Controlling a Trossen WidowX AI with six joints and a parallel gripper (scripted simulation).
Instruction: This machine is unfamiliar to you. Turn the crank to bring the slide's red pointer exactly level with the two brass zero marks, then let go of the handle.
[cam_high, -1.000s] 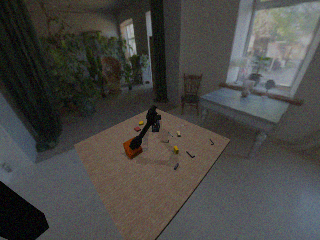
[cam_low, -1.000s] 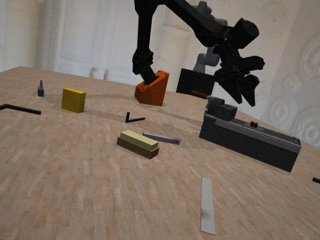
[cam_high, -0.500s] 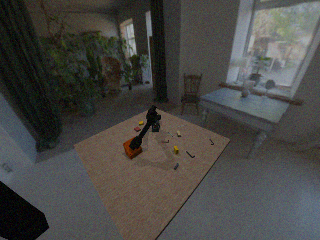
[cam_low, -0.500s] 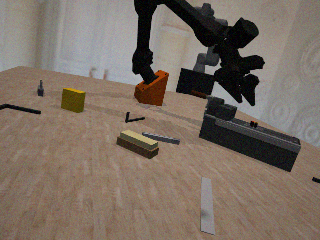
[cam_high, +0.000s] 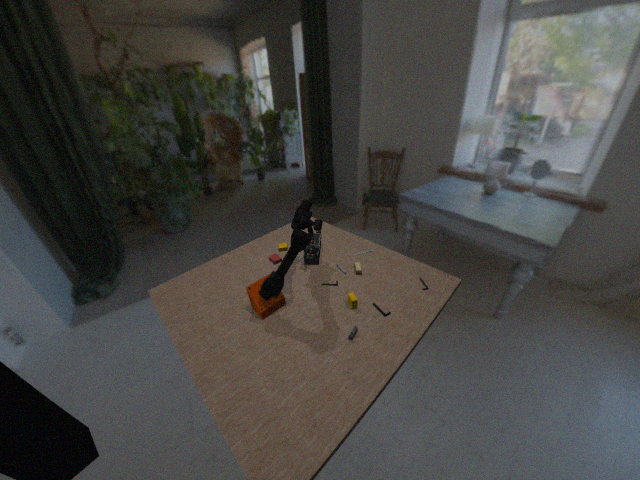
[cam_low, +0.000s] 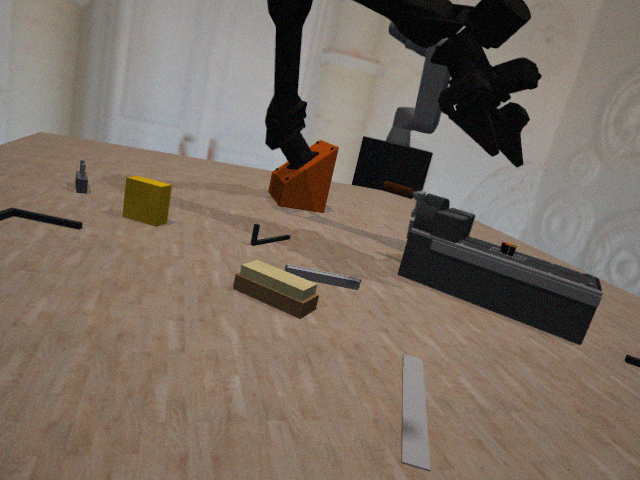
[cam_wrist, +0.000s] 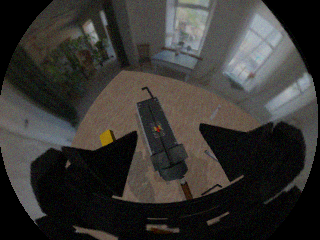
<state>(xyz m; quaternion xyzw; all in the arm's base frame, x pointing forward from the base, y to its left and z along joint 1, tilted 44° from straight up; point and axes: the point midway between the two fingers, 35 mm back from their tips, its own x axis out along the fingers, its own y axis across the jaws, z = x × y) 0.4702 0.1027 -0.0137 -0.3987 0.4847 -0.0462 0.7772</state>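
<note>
Now: gripper tip 12 cm past the brown crank handle, 8 cm to the left of it and 8 cm above it. Round my gripper tip: red pointer: 12 cm below, 3 cm ahead, 2 cm to the left; then red block: 19 cm below, 18 cm to the left, 18 cm behind; then grey bar: 23 cm to the right, 20 cm below, 3 cm behind.
</note>
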